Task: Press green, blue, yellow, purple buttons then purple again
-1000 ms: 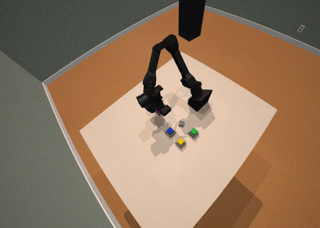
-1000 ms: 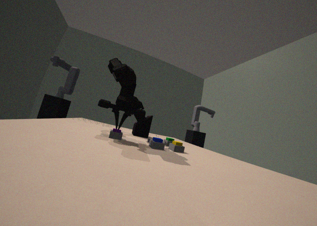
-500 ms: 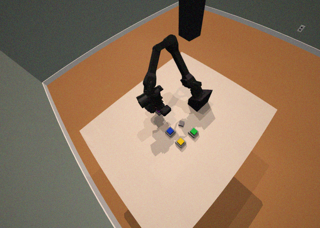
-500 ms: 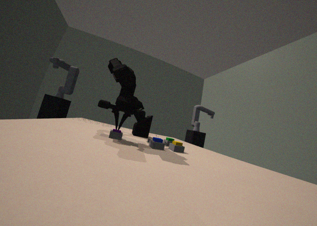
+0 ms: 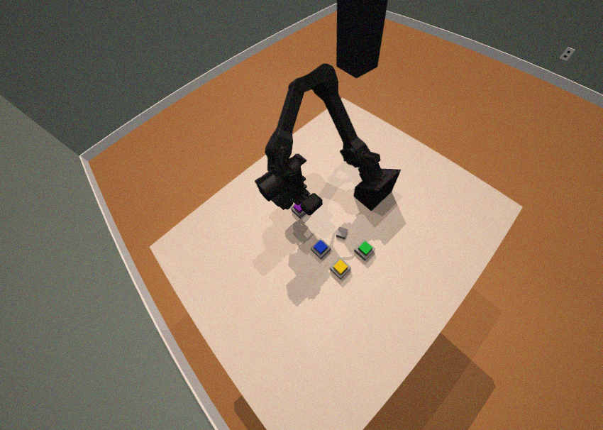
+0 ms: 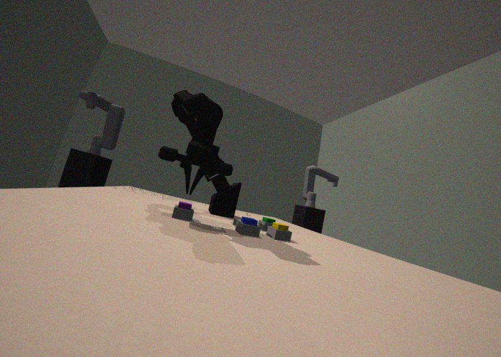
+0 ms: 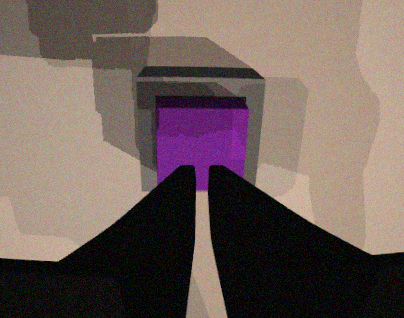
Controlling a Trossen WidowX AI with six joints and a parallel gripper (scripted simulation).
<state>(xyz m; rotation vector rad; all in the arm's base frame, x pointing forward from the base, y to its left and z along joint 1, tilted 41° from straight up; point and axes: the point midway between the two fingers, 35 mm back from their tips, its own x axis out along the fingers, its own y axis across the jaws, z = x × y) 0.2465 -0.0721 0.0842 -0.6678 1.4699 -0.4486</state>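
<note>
The purple button lies 30 mm below my gripper tip. Round my gripper tip: grey block: 60 mm behind, 160 mm to the left, 50 mm below; then blue button: 30 mm ahead, 160 mm to the left, 30 mm below; then yellow button: 30 mm ahead, 250 mm to the left, 30 mm below.
</note>
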